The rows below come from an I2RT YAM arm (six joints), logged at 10 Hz.
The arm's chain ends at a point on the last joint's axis. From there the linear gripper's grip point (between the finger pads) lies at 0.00 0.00 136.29 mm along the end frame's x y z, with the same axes.
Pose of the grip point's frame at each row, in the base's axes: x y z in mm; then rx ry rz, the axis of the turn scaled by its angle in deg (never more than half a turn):
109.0, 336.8, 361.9, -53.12, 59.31, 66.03
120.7, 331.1, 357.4, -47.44, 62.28, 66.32
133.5, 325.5, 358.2, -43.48, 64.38, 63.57
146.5, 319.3, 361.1, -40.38, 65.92, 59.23
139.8, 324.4, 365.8, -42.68, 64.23, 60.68
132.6, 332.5, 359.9, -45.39, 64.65, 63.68
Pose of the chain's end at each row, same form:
88.1, 207.2, 325.1, -53.12, 59.31, 66.03
89.6, 204.5, 317.8, -47.44, 62.28, 66.32
91.6, 202.1, 318.3, -43.48, 64.38, 63.57
93.8, 199.9, 321.7, -40.38, 65.92, 59.23
93.3, 202.8, 325.6, -42.68, 64.23, 60.68
93.4, 207.4, 322.6, -45.39, 64.65, 63.68

